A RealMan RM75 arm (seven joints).
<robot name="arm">
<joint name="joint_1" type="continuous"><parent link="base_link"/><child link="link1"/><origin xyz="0 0 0.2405"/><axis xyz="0 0 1"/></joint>
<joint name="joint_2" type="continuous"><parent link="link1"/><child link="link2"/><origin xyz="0 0 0"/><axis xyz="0 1 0"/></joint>
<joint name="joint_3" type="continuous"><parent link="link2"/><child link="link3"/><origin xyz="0 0 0.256"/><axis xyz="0 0 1"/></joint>
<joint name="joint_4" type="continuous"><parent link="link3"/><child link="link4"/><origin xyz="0 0 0"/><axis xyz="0 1 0"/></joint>
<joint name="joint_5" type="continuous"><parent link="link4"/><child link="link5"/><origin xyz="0 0 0.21"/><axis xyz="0 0 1"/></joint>
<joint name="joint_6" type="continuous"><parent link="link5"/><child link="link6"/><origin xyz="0 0 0"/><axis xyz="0 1 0"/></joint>
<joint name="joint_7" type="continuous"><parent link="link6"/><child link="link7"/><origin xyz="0 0 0.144"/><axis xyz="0 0 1"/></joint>
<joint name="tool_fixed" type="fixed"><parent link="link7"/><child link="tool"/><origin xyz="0 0 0"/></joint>
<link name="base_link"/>
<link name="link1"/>
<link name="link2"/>
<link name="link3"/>
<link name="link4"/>
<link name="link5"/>
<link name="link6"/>
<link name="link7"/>
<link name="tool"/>
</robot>
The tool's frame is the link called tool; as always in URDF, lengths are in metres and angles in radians. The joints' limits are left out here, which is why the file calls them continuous.
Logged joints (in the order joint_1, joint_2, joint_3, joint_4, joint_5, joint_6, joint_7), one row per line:
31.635, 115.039, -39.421, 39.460, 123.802, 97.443, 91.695
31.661, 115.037, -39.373, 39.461, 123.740, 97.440, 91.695
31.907, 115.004, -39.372, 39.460, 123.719, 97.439, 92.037
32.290, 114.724, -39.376, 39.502, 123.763, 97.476, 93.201
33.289, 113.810, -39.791, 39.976, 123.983, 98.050, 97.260
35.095, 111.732, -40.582, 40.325, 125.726, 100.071, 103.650
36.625, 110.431, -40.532, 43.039, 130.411, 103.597, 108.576
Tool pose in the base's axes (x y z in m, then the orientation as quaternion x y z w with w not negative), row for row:
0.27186, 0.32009, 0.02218, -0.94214, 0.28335, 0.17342, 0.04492
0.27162, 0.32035, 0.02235, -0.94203, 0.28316, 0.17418, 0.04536
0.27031, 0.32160, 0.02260, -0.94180, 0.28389, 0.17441, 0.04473
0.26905, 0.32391, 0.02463, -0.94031, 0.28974, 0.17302, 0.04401
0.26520, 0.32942, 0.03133, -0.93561, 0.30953, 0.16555, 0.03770
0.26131, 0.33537, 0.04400, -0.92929, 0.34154, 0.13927, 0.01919
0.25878, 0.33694, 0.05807, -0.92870, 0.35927, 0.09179, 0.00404
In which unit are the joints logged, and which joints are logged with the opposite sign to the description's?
The joints are logged in degrees. Opposite sign: joint_4, joint_5, joint_6.
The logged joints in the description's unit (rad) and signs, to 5 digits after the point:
0.55213, 2.00781, -0.68803, -0.68871, -2.16075, -1.70070, 1.60038
0.55259, 2.00777, -0.68719, -0.68872, -2.15967, -1.70065, 1.60038
0.55688, 2.00720, -0.68717, -0.68871, -2.15930, -1.70063, 1.60635
0.56357, 2.00231, -0.68724, -0.68944, -2.16007, -1.70128, 1.62666
0.58100, 1.98636, -0.69448, -0.69771, -2.16391, -1.71130, 1.69751
0.61252, 1.95009, -0.70829, -0.70380, -2.19433, -1.74657, 1.80903
0.63923, 1.92738, -0.70742, -0.75117, -2.27610, -1.80811, 1.89501

